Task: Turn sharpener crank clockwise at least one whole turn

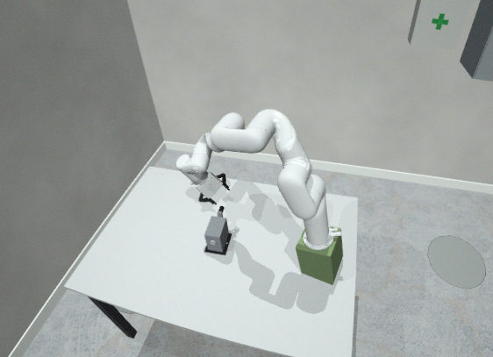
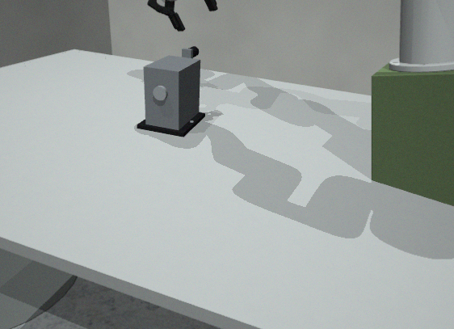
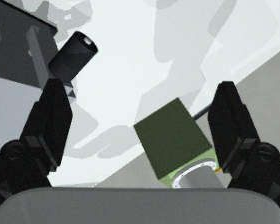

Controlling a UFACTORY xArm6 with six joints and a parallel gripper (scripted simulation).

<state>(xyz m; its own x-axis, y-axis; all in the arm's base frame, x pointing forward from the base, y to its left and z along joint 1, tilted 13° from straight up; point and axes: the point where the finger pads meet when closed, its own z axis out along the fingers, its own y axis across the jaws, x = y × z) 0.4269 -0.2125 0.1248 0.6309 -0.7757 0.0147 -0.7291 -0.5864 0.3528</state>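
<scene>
The black knob lies 7 cm below my hand and 3 cm to the left of it.
</scene>
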